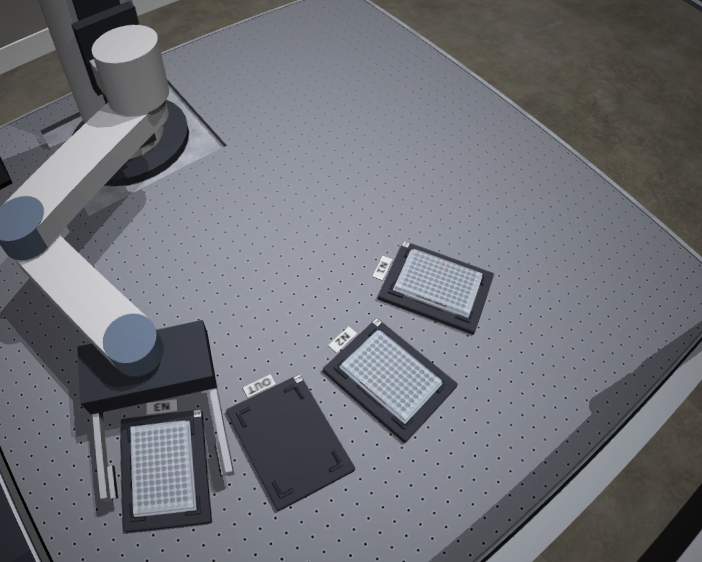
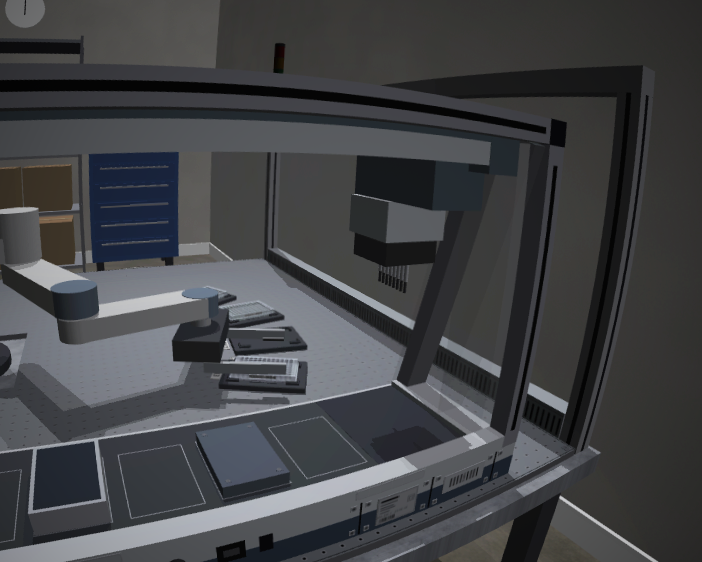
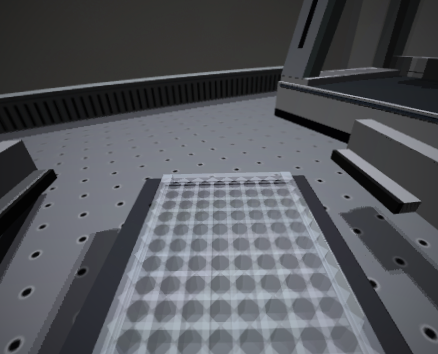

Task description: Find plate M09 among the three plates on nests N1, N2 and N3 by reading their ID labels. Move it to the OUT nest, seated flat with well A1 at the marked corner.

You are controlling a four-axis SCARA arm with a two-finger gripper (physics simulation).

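Frame: origin at the arm's base, x down, y back, z left, level; centimetres.
Where they show: gripper, fingertip midpoint: [image 1: 167,487] [image 2: 285,350] [image 3: 197,147].
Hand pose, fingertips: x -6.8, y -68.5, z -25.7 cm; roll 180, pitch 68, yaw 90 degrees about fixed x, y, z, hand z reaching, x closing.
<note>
After its pixels a point has its place.
The clear plate [image 1: 162,468] @(x -3.4, y -64.7, z -25.2 cm) [image 2: 270,359] [image 3: 220,245] @(x -3.4, y -65.3, z -25.2 cm) lies on dark nest N3 [image 1: 204,503] @(x -2.5, y -71.8, z -23.0 cm) [image 3: 134,227] @(x -2.5, y -69.4, z -21.9 cm). Its ID label is not readable here. My gripper [image 1: 168,484] @(x -6.8, y -68.5, z -25.7 cm) [image 2: 286,351] @(x -6.8, y -68.5, z -25.7 cm) [image 3: 197,147] @(x -6.8, y -68.5, z -25.7 cm) is open and empty. Its two fingers stand along the plate's long sides, with a gap on each side, and above the table. Another plate [image 1: 391,374] [image 2: 251,311] lies on nest N2 [image 1: 447,386] @(x -2.5, y -78.4, z 14.8 cm), and one [image 1: 439,281] [image 2: 216,290] on nest N1 [image 1: 487,281] @(x -2.5, y -68.7, z 33.0 cm). The OUT nest [image 1: 289,441] [image 2: 263,344] holds no plate; its white corner mark [image 1: 298,378] @(x -2.5, y -64.2, z -1.9 cm) is beside the OUT label.
The OUT nest stands close beside the finger on its side of N3. A raised deck [image 2: 161,480] [image 3: 312,112] @(x -3.4, y -78.0, z -45.0 cm) with a blue-grey block [image 2: 242,456] and a dark-topped box [image 2: 67,477] lies beyond N3's other side. A pipetting head [image 2: 398,222] hangs above the deck's end.
</note>
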